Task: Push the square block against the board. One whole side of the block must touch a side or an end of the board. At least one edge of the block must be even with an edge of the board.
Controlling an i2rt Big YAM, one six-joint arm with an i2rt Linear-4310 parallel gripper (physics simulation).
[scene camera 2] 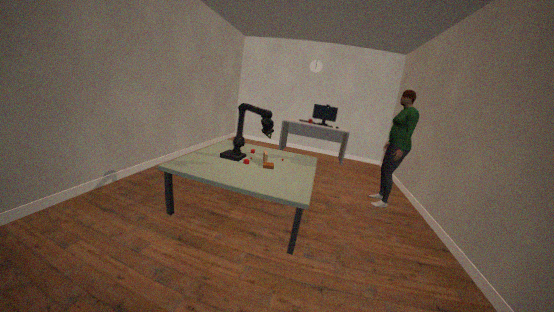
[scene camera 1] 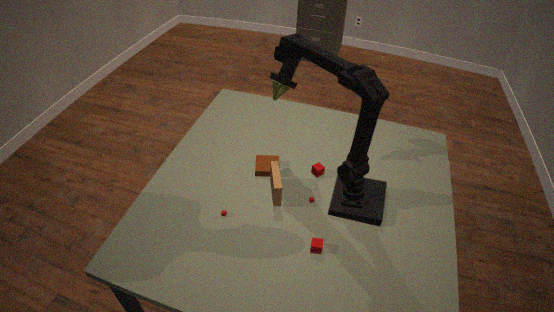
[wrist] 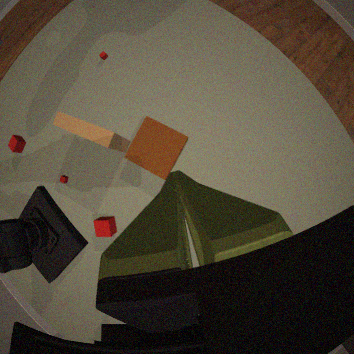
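Where they show: gripper, fingertip midpoint: (scene camera 2: 270,138) (scene camera 1: 274,99) (wrist: 176,179); arm's base, link origin: (scene camera 2: 236,153) (scene camera 1: 352,195) (wrist: 41,230).
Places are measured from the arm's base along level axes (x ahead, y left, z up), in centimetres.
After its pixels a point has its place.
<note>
The square block (scene camera 1: 265,164) @[y -9.9, x 38.8, z -0.5 cm] (scene camera 2: 268,165) @[y -15.2, x 38.9, z -0.5 cm] (wrist: 157,147) @[y -11.5, x 38.4, z -0.6 cm] is orange-brown and lies flat on the table. The tan board (scene camera 1: 276,182) @[y 6.8, x 30.5, z 6.8 cm] (scene camera 2: 265,156) @[y -5.2, x 33.0, z 4.8 cm] (wrist: 84,129) @[y 0.8, x 31.9, z 6.8 cm] stands upright on a long narrow edge. In the wrist view the board's narrow end meets or nearly meets one side of the block, near that side's lower corner. The board's long faces run away from the block. Whether they touch, and whether any edges are exactly even, I cannot tell. My gripper (scene camera 1: 275,98) @[y -19.2, x 37.9, z 27.1 cm] (scene camera 2: 270,136) @[y -19.2, x 37.9, z 27.1 cm] (wrist: 176,179) @[y -19.2, x 37.9, z 27.1 cm] is shut and empty, high above the table.
Two larger red cubes (scene camera 1: 318,170) @[y -11.2, x 15.7, z 0.1 cm] (scene camera 1: 316,245) @[y 27.7, x 11.1, z 0.4 cm] (wrist: 105,226) @[y -13.9, x 17.1, z 0.4 cm] (wrist: 17,143) @[y 24.5, x 12.2, z -0.3 cm] and two tiny red cubes (scene camera 1: 312,199) @[y 4.0, x 15.9, z -2.0 cm] (scene camera 1: 224,213) @[y 19.6, x 47.9, z -2.2 cm] (wrist: 64,179) @[y 2.9, x 16.5, z -2.2 cm] (wrist: 103,55) @[y 18.4, x 48.2, z -2.2 cm] lie around the board. The arm's black base (scene camera 1: 372,200) @[y 1.1, x -8.2, z 0.3 cm] (wrist: 72,242) @[y -9.6, x 6.1, z 0.0 cm] stands on the table (scene camera 1: 225,115) @[y -44.9, x 69.3, z -3.6 cm].
</note>
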